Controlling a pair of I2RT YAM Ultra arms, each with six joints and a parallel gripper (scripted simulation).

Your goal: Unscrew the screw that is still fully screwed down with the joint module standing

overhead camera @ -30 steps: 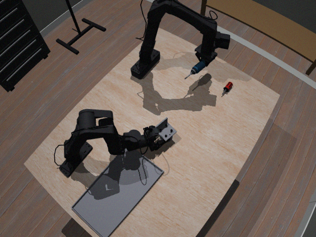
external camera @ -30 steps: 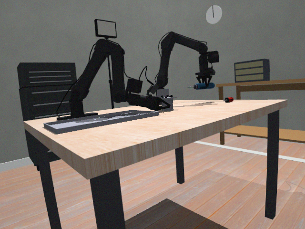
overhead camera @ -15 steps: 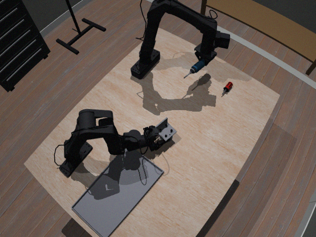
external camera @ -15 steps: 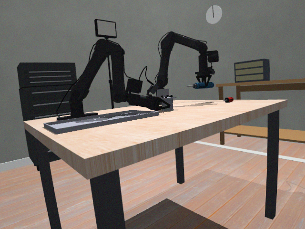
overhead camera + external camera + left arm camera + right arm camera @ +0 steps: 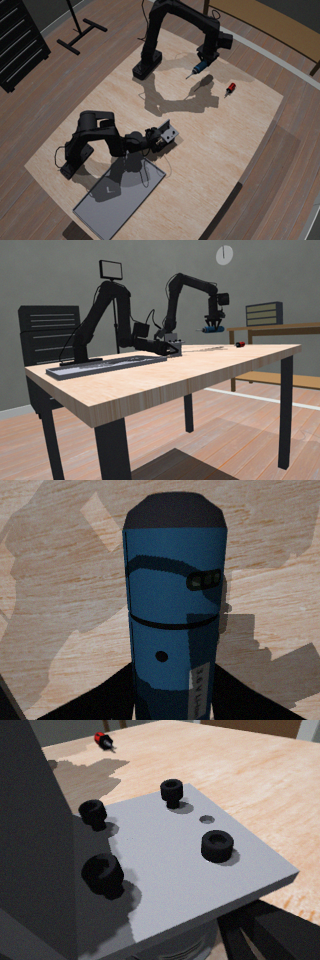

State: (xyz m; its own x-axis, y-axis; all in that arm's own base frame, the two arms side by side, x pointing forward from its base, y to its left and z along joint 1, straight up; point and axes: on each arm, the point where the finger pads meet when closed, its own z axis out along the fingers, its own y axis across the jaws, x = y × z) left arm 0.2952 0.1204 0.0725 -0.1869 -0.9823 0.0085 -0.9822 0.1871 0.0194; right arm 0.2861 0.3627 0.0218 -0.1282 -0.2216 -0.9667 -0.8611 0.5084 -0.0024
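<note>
Right now the grey bracket is 5 cm above my right hand. From my right hand the other things lie so: shallow grey tray: 5 cm behind, 35 cm to the right, 2 cm below; small red-handled screwdriver: 15 cm ahead, 41 cm to the left, 1 cm below.
</note>
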